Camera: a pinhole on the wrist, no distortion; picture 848 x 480 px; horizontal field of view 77.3 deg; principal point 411.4 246.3 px. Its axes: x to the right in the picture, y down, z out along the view. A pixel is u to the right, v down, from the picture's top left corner.
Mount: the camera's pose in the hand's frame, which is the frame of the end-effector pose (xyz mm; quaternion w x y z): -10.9 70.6 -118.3 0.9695 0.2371 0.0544 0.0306
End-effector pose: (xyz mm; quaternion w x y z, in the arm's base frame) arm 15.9 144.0 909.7 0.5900 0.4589 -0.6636 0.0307
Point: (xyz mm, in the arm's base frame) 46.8 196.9 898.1
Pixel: 187 87
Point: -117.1 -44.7 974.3
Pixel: 613 385
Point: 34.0 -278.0 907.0
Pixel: 618 99
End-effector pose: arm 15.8 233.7 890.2 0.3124 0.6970 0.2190 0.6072
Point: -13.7 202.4 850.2
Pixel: 140 157
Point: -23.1 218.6 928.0
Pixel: 478 303
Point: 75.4 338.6 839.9
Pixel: 470 42
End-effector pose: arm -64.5 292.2 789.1 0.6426 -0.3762 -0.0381 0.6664
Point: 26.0 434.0 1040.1
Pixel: 384 84
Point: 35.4 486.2 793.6
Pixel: 763 18
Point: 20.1 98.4 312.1
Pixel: behind the camera
